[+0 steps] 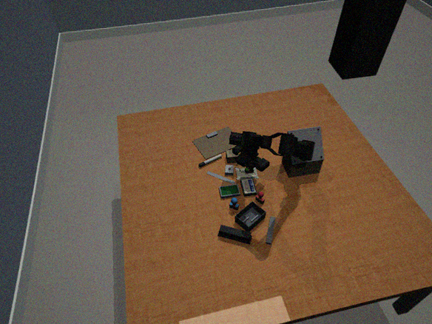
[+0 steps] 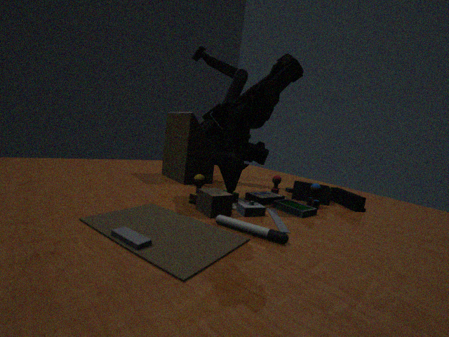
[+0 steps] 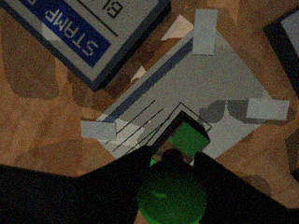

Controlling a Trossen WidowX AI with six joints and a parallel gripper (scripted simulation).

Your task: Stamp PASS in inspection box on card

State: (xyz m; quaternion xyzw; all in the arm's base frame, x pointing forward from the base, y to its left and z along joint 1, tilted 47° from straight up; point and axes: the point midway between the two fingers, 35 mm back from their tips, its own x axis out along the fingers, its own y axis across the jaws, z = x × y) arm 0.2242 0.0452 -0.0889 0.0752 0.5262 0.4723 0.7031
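Right now my gripper tip is right at the green stamp. From my gripper tip the other things lie so: green ink pad: 120 mm ahead, 100 mm to the left, 20 mm below; then card: 10 mm ahead, 10 mm to the left, 30 mm below; then yellow stamp: 10 mm behind, 90 mm to the right.
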